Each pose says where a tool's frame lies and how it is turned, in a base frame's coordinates. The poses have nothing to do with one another.
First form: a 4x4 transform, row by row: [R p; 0 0 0 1], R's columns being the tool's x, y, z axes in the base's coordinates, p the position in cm. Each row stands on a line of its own.
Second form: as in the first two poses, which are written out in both.
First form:
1:
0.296 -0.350 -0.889 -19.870
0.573 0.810 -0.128 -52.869
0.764 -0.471 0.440 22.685
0 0 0 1
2:
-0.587 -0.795 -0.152 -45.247
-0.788 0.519 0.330 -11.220
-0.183 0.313 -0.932 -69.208
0 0 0 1
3:
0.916 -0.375 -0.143 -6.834
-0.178 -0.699 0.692 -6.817
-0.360 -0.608 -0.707 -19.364
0 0 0 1
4:
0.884 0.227 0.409 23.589
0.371 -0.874 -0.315 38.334
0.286 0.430 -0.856 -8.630
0 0 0 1
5:
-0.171 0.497 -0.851 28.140
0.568 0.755 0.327 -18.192
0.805 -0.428 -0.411 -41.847
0 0 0 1
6:
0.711 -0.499 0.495 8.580
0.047 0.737 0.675 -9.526
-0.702 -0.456 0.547 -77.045
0 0 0 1
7:
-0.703 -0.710 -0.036 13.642
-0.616 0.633 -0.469 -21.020
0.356 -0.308 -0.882 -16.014
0 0 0 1
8:
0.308 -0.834 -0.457 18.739
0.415 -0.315 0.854 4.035
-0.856 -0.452 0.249 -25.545
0 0 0 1
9:
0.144 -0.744 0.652 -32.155
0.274 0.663 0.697 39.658
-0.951 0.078 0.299 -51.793
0 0 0 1
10:
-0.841 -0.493 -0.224 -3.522
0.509 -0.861 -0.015 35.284
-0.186 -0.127 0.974 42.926
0 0 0 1
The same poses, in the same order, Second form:
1:
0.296 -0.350 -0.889 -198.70
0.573 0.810 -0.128 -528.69
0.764 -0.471 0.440 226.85
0 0 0 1

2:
-0.587 -0.795 -0.152 -452.47
-0.788 0.519 0.330 -112.20
-0.183 0.313 -0.932 -692.08
0 0 0 1

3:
0.916 -0.375 -0.143 -68.34
-0.178 -0.699 0.692 -68.17
-0.360 -0.608 -0.707 -193.64
0 0 0 1

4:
0.884 0.227 0.409 235.89
0.371 -0.874 -0.315 383.34
0.286 0.430 -0.856 -86.30
0 0 0 1

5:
-0.171 0.497 -0.851 281.40
0.568 0.755 0.327 -181.92
0.805 -0.428 -0.411 -418.47
0 0 0 1

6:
0.711 -0.499 0.495 85.80
0.047 0.737 0.675 -95.26
-0.702 -0.456 0.547 -770.45
0 0 0 1

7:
-0.703 -0.710 -0.036 136.42
-0.616 0.633 -0.469 -210.20
0.356 -0.308 -0.882 -160.14
0 0 0 1

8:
0.308 -0.834 -0.457 187.39
0.415 -0.315 0.854 40.35
-0.856 -0.452 0.249 -255.45
0 0 0 1

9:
0.144 -0.744 0.652 -321.55
0.274 0.663 0.697 396.58
-0.951 0.078 0.299 -517.93
0 0 0 1

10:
-0.841 -0.493 -0.224 -35.22
0.509 -0.861 -0.015 352.84
-0.186 -0.127 0.974 429.26
0 0 0 1

